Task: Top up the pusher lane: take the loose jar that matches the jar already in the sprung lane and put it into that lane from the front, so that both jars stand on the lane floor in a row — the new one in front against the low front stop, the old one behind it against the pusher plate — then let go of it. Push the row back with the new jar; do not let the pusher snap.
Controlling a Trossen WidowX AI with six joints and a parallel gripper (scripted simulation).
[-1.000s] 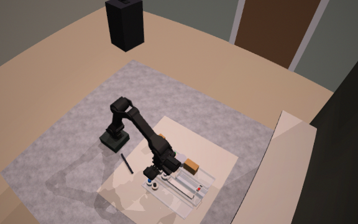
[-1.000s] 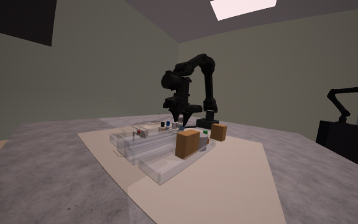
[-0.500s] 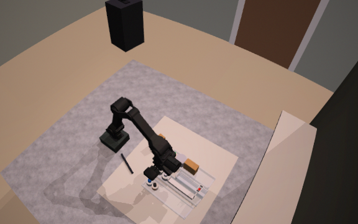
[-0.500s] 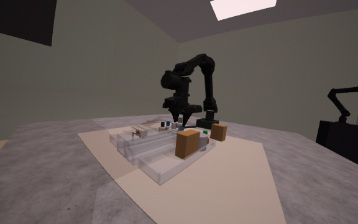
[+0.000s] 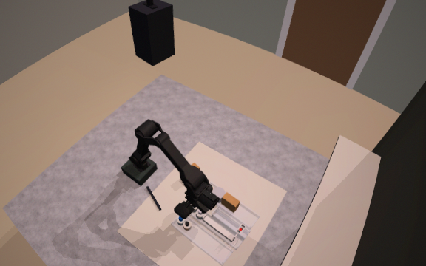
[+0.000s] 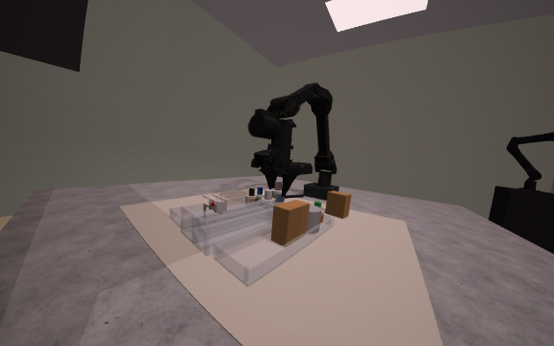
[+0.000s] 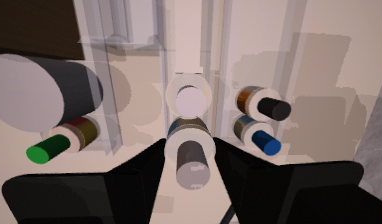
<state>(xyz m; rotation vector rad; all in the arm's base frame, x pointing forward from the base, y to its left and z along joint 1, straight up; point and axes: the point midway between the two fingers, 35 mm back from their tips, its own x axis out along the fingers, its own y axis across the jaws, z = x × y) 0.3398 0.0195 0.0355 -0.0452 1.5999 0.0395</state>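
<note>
My gripper tip is now 130 mm to the right of the grey cylinder, 40 mm short of it and 20 mm above it. From my gripper tip the other things lie so: brown box: 130 mm to the left, 100 mm ahead, 10 mm below; then black stick: 180 mm behind, 90 mm to the right, 50 mm below; then pale pusher piece: 150 mm ahead, 40 mm to the left.
</note>
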